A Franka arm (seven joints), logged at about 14 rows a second.
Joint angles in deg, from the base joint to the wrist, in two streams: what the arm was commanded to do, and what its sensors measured. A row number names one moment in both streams.
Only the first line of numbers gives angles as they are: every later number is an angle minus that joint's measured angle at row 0.
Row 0, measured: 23.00 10.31 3.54 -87.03 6.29 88.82 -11.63
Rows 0 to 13, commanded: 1.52 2.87 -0.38 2.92 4.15 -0.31 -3.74; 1.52 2.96 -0.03 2.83 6.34 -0.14 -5.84; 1.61 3.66 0.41 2.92 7.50 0.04 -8.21; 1.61 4.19 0.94 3.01 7.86 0.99 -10.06; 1.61 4.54 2.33 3.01 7.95 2.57 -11.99; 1.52 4.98 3.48 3.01 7.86 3.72 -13.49; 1.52 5.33 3.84 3.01 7.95 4.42 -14.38; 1.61 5.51 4.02 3.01 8.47 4.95 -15.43; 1.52 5.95 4.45 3.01 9.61 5.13 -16.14; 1.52 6.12 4.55 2.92 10.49 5.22 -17.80; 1.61 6.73 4.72 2.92 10.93 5.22 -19.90; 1.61 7.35 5.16 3.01 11.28 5.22 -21.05; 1.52 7.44 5.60 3.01 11.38 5.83 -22.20; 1.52 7.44 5.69 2.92 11.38 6.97 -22.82
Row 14, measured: 1.90 6.06 4.88 1.11 9.87 5.93 -20.05
